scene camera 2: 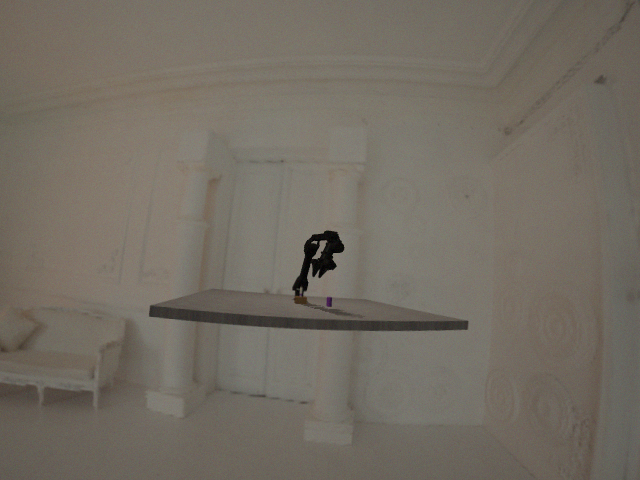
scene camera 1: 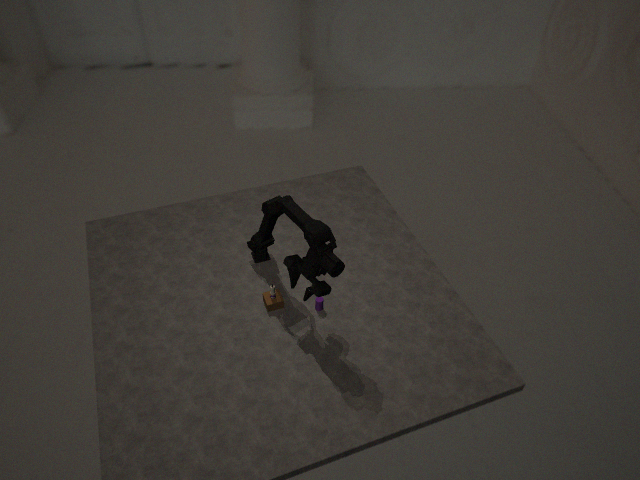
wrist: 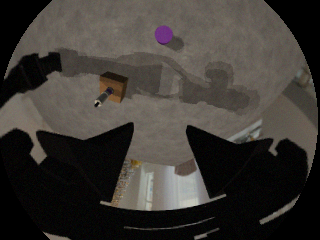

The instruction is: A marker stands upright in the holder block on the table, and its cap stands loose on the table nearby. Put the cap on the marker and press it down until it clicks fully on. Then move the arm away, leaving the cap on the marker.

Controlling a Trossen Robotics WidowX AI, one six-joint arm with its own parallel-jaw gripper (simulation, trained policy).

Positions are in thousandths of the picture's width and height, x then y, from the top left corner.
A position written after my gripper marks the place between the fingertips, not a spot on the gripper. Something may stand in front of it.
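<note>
My gripper (scene camera 1: 466, 614) is visible in scene camera 1, and the wrist view also shows the gripper (wrist: 502, 531).
</note>
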